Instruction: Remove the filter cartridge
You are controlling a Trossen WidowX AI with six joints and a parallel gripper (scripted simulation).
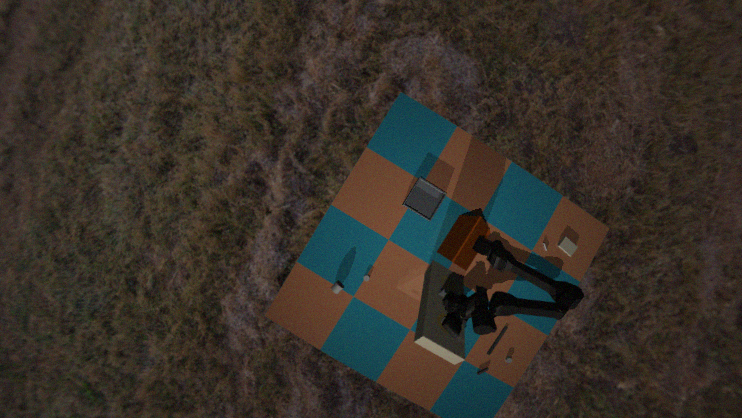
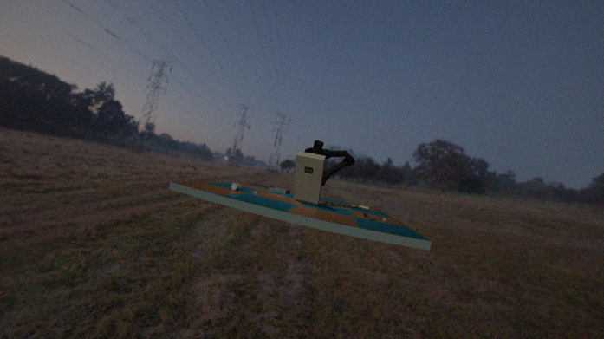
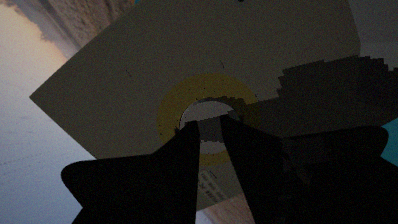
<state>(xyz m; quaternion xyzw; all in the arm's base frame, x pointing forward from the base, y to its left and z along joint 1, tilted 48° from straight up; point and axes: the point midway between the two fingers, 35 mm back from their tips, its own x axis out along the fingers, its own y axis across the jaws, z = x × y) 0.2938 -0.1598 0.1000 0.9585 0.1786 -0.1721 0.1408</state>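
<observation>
The service panel lies 8 cm below my gripper tip and 3 cm behind it. Round my gripper tip: short dark piece: 42 cm to the left, 24 cm below, 23 cm ahead; round filter cartridge: 1 cm below, 1 cm ahead; grey square tray: 43 cm behind, 24 cm to the right, 23 cm below.
</observation>
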